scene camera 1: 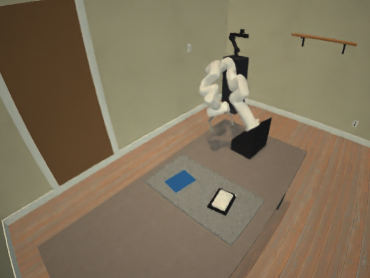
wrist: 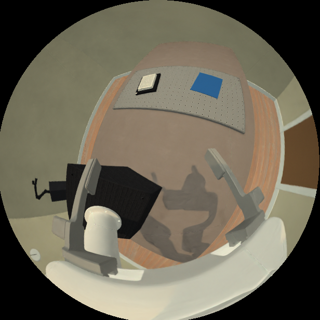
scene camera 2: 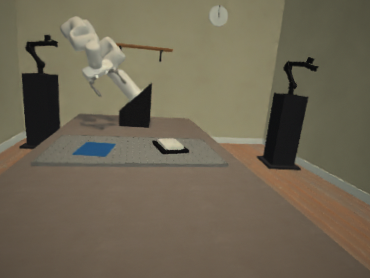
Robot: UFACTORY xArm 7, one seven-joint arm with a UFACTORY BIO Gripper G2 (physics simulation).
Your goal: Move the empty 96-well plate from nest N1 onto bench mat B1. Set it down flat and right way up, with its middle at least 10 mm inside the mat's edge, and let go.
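Places are measured from the arm's base along level axes (x ahead, y left, z up), in centimetres.
Pixels of known places: hand, tool point: [scene camera 1: 221, 126] [scene camera 2: 111, 86]; arm's base, link origin: [scene camera 1: 252, 127] [scene camera 2: 136, 96].
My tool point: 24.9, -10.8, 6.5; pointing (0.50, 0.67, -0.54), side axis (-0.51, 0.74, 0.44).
Observation:
For each thing: its top centre in the pictures, then the offset to it from my tool point, as dx, dy, dz. Level surfaces: height alone.
- white 96-well plate, top centre: [scene camera 2: 170, 142] [scene camera 1: 222, 199] +34.4, +33.9, -20.1
- black nest N1, top centre: [scene camera 2: 170, 144] [scene camera 1: 222, 200] +34.4, +33.9, -21.2
- blue bench mat B1, surface height: dz -22.5
- grey perforated board, surface height: dz -22.7
- brown table, surface height: dz -24.0
The white 96-well plate [scene camera 1: 223, 200] [scene camera 2: 170, 144] [wrist: 147, 81] sits flat in the black nest N1 [scene camera 1: 218, 211] [scene camera 2: 175, 151] [wrist: 157, 82]. Its wells are too small to make out. The blue bench mat B1 [scene camera 1: 180, 181] [scene camera 2: 94, 149] [wrist: 207, 85] lies flat, apart from the nest, with nothing on it. My gripper [scene camera 1: 221, 124] [scene camera 2: 111, 88] [wrist: 154, 162] is open and empty, its two grey fingers wide apart. It hangs high above the table, near the arm's base and well away from both the plate and the mat.
Nest and mat are on a grey perforated board [scene camera 1: 240, 220] [scene camera 2: 130, 152] [wrist: 175, 97] on the brown table [scene camera 1: 125, 225] [scene camera 2: 150, 210] [wrist: 145, 135]. The arm's black wedge base [scene camera 1: 250, 142] [scene camera 2: 136, 112] [wrist: 127, 195] stands at the table's far end. Black camera stands [scene camera 2: 41, 105] [scene camera 2: 286, 132] stand beyond the table.

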